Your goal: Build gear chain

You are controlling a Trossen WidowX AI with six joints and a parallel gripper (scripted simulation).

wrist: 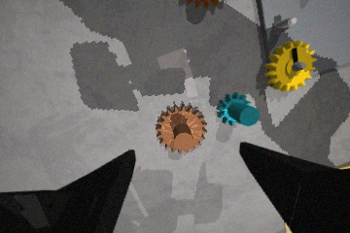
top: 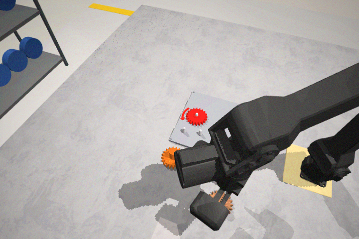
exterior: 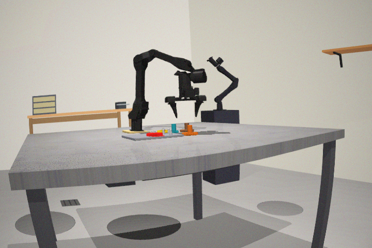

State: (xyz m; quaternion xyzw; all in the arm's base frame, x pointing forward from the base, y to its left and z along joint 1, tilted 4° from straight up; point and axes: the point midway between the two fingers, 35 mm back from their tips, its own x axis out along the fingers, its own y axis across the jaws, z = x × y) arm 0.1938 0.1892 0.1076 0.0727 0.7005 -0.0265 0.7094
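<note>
My gripper tip is now 5 cm above the brown gear. Round my gripper tip: orange gear: 16 cm ahead, 5 cm to the right, 5 cm below; then yellow gear: 5 cm ahead, 13 cm to the right, 5 cm below; then teal gear: 1 cm ahead, 7 cm to the right, 5 cm below.
</note>
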